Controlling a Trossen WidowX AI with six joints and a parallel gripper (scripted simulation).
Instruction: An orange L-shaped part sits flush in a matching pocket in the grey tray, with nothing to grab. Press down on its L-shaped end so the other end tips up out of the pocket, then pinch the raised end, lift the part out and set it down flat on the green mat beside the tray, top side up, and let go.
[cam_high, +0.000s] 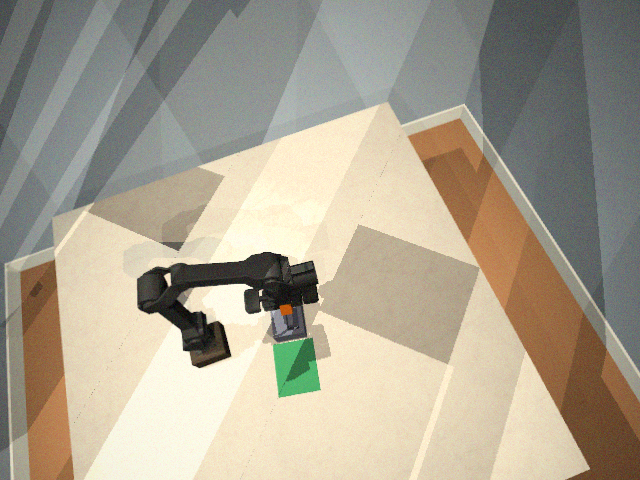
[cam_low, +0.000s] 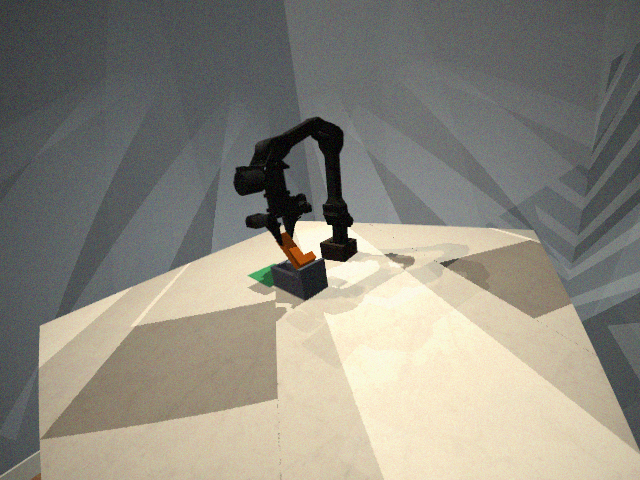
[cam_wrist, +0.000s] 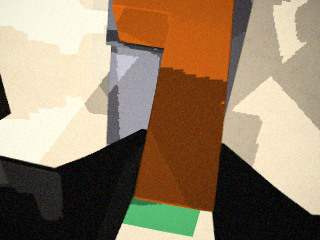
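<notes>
Right now my gripper tip is 60 mm past the green mat, 130 mm to the left of it and 150 mm above it. Also, from my gripper tip: orange L-shaped part (40 mm to the left, 30 mm below).
</notes>
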